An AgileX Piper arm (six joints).
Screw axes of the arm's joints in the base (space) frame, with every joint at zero. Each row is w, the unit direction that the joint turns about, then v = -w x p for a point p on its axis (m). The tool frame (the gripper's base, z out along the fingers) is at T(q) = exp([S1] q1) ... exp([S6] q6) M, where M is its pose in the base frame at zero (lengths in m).
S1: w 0 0 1 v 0.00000 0.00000 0.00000
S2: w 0 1 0 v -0.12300 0.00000 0.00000
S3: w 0 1 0 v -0.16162 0.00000 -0.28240
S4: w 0.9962 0 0.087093 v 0.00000 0.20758 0.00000
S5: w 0 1 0 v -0.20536 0.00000 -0.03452
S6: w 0.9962 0 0.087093 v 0.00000 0.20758 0.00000
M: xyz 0.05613 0.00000 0.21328 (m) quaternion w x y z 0.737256 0 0.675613 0
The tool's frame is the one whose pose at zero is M.
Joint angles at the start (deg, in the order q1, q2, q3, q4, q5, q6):
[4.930 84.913 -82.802 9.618 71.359 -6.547]
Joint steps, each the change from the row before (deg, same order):
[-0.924 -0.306 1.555 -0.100 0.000 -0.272]
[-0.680 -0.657 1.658 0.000 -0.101 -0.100]
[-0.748 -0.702 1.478 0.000 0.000 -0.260]
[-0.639 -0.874 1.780 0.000 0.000 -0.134]
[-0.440 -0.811 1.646 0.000 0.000 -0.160]
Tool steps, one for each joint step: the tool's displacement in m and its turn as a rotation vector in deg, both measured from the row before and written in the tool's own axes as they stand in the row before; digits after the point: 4 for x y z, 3 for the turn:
[0.0049 -0.0053 0.0039 0.358 1.127 0.744]
[0.0056 -0.0035 0.0025 0.186 0.802 0.688]
[0.0054 -0.0036 0.0015 0.200 0.671 0.559]
[0.0066 -0.0030 0.0019 0.143 0.812 0.607]
[0.0061 -0.0020 0.0020 0.075 0.767 0.385]

